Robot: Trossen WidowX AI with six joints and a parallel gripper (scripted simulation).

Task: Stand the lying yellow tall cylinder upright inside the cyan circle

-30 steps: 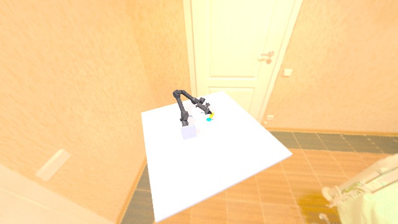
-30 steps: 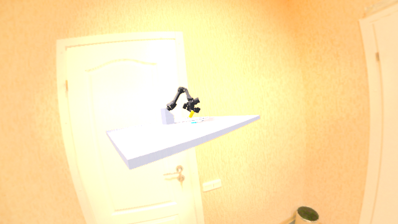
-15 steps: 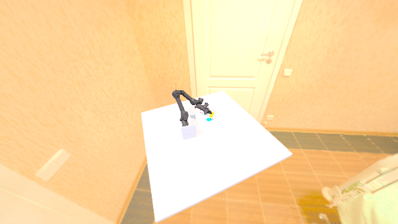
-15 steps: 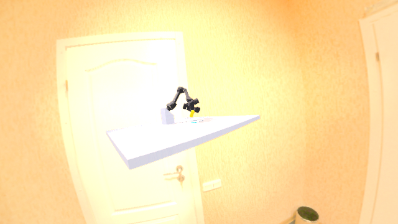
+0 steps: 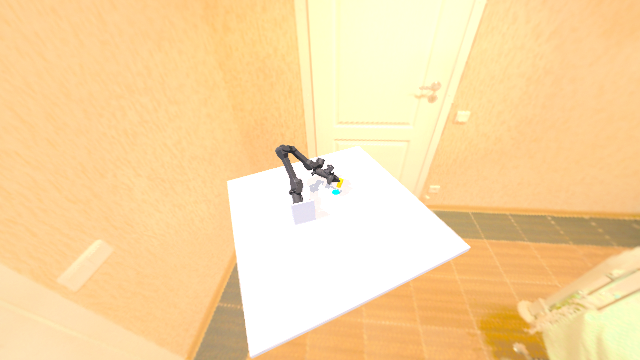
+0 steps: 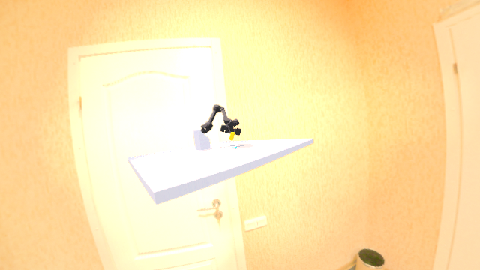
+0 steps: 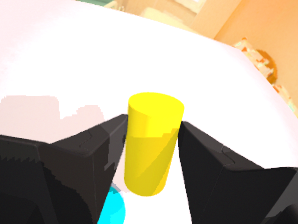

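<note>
The cyan circle lies 12 cm below my gripper tip, 3 cm behind it and 1 cm to the left of it. The rest, counted from my gripper tip: yellow cylinder (2 cm below, 1 cm behind).
</note>
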